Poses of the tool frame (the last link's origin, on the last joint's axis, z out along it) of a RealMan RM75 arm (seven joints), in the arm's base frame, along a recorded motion.
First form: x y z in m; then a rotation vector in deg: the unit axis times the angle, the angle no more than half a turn.
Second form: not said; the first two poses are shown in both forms.
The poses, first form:
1: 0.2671, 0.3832, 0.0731, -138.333, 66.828, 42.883
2: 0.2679, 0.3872, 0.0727, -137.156, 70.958, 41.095
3: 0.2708, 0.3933, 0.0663, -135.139, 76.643, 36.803
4: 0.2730, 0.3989, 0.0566, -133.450, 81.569, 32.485
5: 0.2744, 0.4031, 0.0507, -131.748, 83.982, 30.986
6: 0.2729, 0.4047, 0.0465, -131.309, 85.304, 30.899
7: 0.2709, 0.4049, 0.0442, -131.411, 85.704, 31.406
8: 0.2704, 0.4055, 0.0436, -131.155, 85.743, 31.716
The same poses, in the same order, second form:
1: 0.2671, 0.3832, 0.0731, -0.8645, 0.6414, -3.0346
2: 0.2679, 0.3872, 0.0727, -0.9253, 0.6202, -3.0493
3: 0.2708, 0.3933, 0.0663, -1.0035, 0.5763, -3.0463
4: 0.2730, 0.3989, 0.0566, -1.0695, 0.5306, -3.0394
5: 0.2744, 0.4031, 0.0507, -1.1060, 0.5212, -3.0329
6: 0.2729, 0.4047, 0.0465, -1.1259, 0.5176, -3.0422
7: 0.2709, 0.4049, 0.0442, -1.1323, 0.5189, -3.0529
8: 0.2704, 0.4055, 0.0436, -1.1345, 0.5237, -3.0537
